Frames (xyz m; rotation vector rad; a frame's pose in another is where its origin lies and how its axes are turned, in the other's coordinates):
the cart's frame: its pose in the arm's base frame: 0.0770 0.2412 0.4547 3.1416 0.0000 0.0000
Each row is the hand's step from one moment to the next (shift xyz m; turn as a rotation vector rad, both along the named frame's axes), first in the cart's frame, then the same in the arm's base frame.
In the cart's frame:
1: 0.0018 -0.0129 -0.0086 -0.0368 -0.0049 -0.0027
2: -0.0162 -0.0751 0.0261 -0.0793 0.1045 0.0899
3: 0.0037 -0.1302 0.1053 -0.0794 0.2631 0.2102
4: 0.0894 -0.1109 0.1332 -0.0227 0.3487 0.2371
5: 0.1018 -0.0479 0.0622 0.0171 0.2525 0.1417
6: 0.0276 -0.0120 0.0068 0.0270 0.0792 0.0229
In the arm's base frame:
1: 0.0018 0.0129 0.0086 -0.0368 0.0049 0.0027
2: -0.0162 0.0751 -0.0261 -0.0793 -0.1045 -0.0899
3: 0.0037 0.1302 -0.1053 -0.0794 -0.2631 -0.2102
4: 0.0894 0.1109 -0.1332 -0.0227 -0.3487 -0.2371
5: 0.1018 0.0479 -0.0622 0.0171 -0.2525 -0.1417
6: 0.0276 0.0120 -0.0068 0.0270 -0.0792 -0.0229

